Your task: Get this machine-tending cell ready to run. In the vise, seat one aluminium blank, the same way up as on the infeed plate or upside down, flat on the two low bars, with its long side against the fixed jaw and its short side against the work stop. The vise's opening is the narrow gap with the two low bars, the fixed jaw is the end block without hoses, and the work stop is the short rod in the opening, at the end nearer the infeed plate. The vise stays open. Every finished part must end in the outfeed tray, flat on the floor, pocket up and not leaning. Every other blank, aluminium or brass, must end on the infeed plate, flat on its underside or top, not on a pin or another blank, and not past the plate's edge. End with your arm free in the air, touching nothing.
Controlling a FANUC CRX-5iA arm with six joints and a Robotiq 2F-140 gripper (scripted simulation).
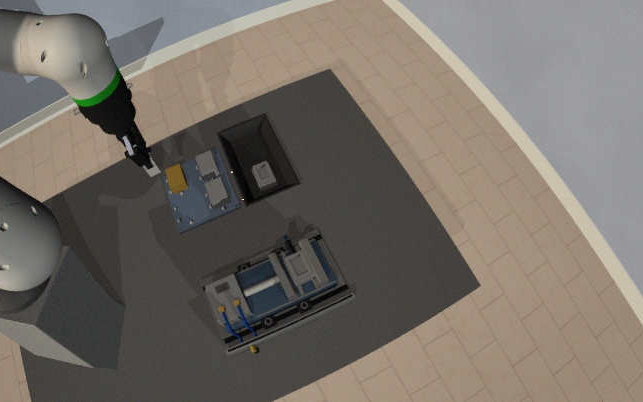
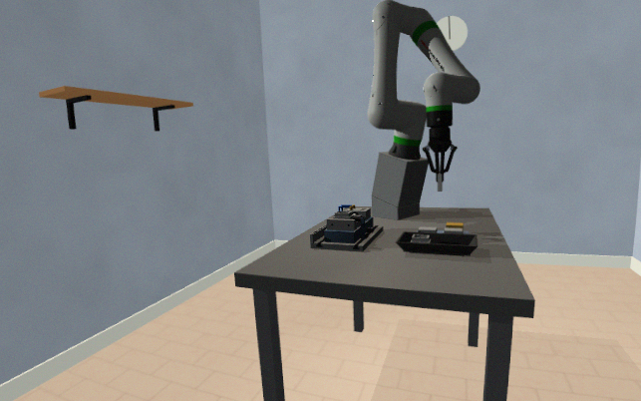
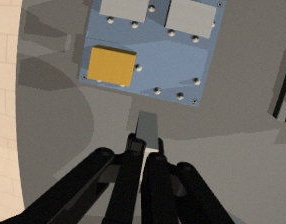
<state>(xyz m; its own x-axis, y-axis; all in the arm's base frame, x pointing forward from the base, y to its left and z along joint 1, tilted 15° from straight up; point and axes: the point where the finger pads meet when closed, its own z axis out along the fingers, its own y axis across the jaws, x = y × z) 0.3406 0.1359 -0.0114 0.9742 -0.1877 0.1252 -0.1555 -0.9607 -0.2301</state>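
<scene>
The white rod lies 330 mm to the right of my hand, 120 mm below it and 70 mm ahead of it. The rest, counted from my hand: brass blank 170 mm below, 50 mm to the left, 30 mm ahead; vise 330 mm to the right, 160 mm below, 90 mm ahead.
</scene>
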